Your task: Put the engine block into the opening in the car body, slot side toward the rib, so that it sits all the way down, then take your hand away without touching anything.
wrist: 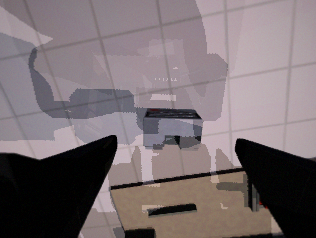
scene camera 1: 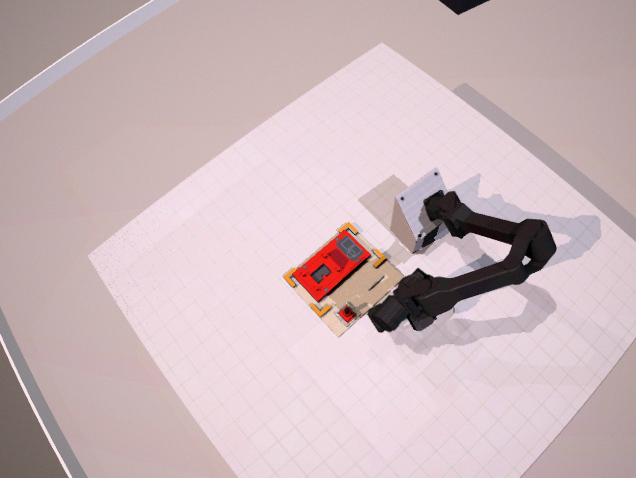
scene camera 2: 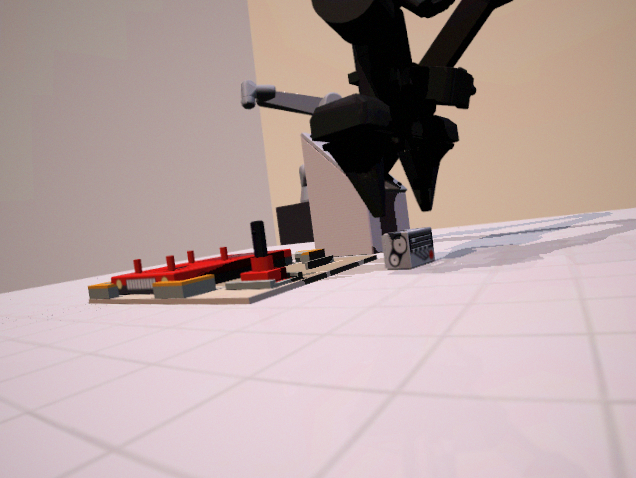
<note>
My gripper is open, with nothing in its grasp. Also in view: an engine block.
My gripper also shows in the wrist view.
</note>
